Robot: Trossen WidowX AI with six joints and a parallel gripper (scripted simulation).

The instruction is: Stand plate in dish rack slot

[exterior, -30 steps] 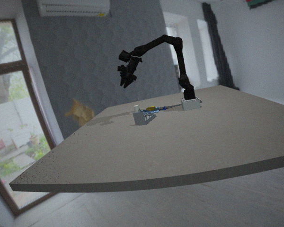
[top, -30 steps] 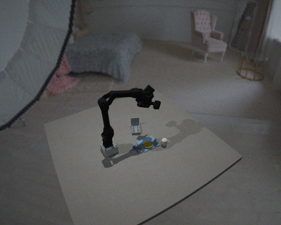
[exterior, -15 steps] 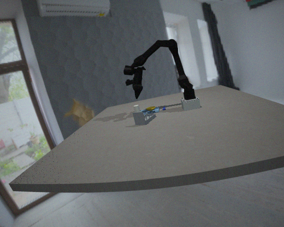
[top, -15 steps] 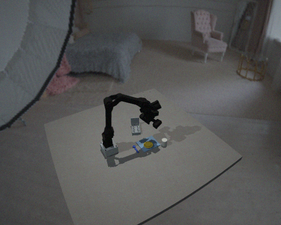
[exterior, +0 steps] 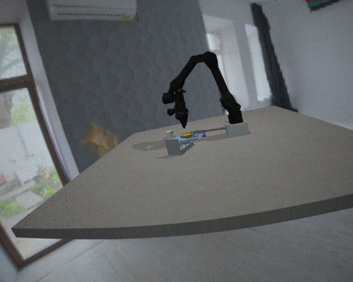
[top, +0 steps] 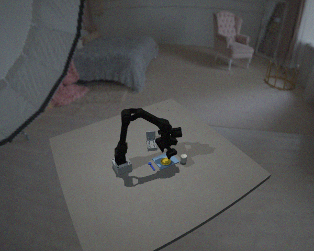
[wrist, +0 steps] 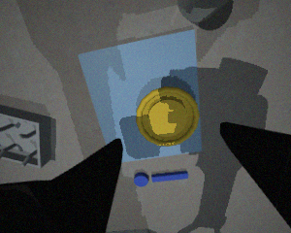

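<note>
The yellow plate lies 5 cm below my gripper tip. From my gripper tip the other things lie so: blue spoon: 10 cm behind, 6 cm below, 3 cm to the left; then white cup: 11 cm ahead, 6 cm to the right, 4 cm below; then grey dish rack: 23 cm to the left, 5 cm below, 2 cm ahead.
</note>
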